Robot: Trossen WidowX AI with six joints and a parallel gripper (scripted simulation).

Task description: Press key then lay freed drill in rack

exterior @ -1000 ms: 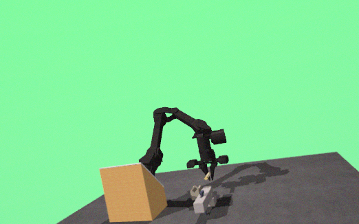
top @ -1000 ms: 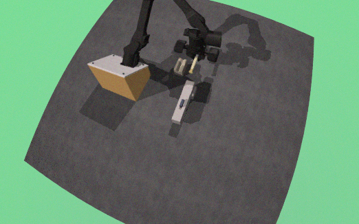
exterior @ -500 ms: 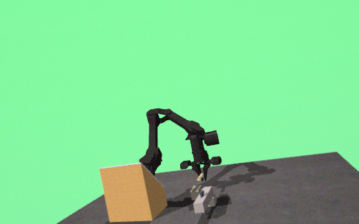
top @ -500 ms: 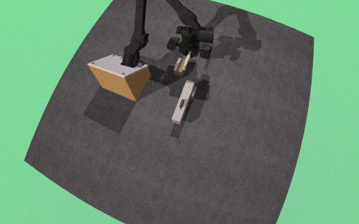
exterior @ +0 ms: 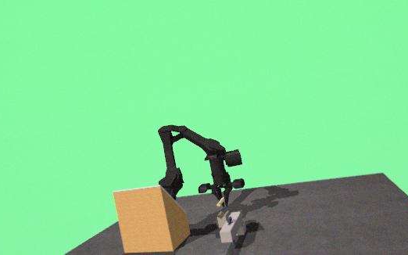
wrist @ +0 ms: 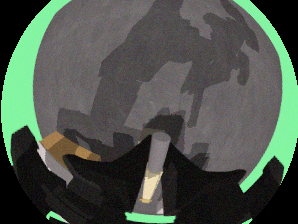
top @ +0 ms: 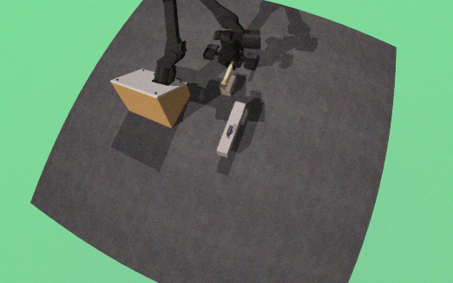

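The drill is 40 mm to the right of my gripper tip and 30 mm above it. Also, from my gripper tip: key: 240 mm to the right, 70 mm ahead; then grey housing block: 220 mm to the right, 70 mm ahead, 10 mm below.
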